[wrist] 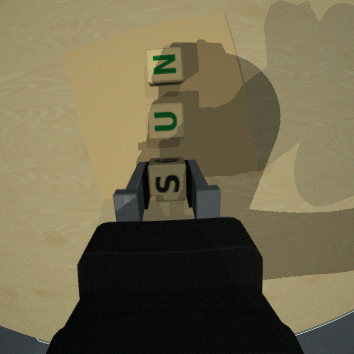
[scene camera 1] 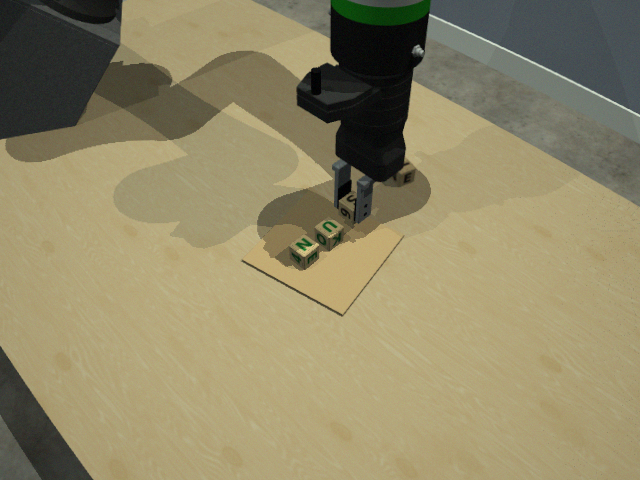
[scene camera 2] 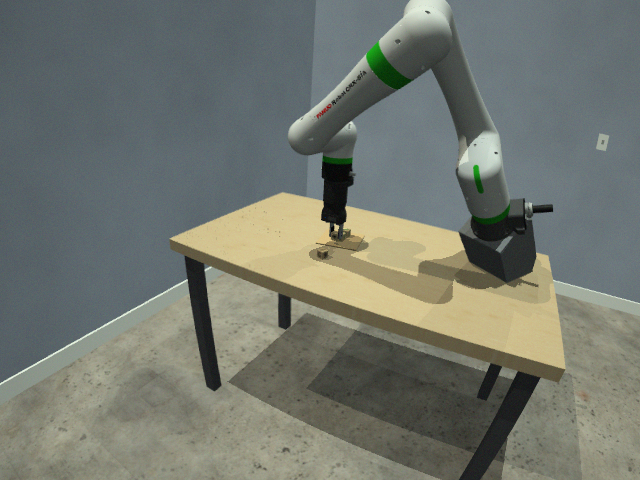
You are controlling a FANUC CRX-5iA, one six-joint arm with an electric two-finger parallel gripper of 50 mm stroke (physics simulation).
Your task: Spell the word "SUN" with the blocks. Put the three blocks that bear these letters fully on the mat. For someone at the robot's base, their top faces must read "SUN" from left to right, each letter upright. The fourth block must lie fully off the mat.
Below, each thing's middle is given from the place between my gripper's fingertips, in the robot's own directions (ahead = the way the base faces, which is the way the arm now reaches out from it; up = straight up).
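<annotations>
With the mat [scene camera 1: 336, 279] as my reference, my hand is 30 mm above it, 50 mm to the left of it and 10 mm short of it.
</annotations>
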